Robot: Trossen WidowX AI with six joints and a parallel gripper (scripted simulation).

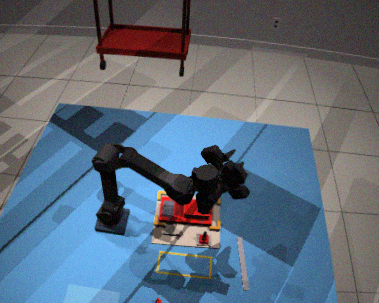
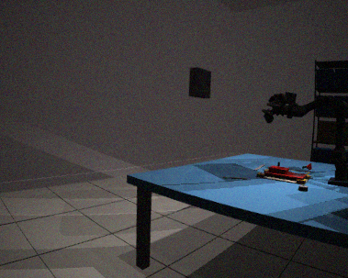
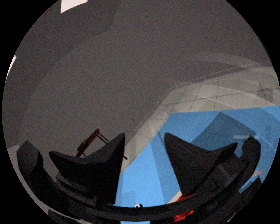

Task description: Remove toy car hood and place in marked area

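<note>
Right now the hood is 32 cm below my gripper tip and 11 cm behind it.
</note>
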